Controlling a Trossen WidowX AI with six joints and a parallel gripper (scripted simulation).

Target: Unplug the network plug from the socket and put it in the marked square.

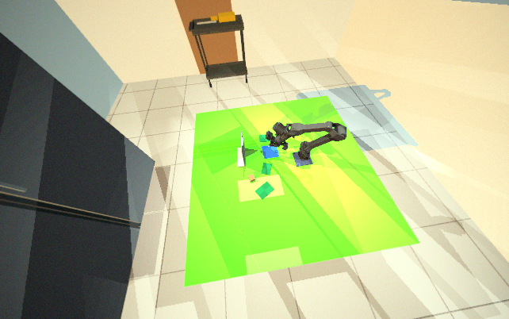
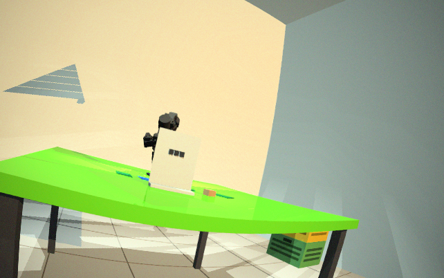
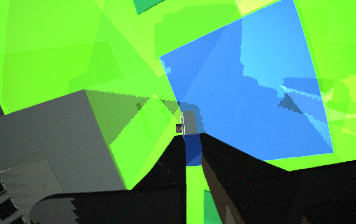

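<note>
Right now my gripper tip is 1 cm past the blue marked square and 8 cm above it. Also, from my gripper tip: blue network plug: right at my gripper tip; then pale upright panel: 21 cm ahead, 2 cm above.
</note>
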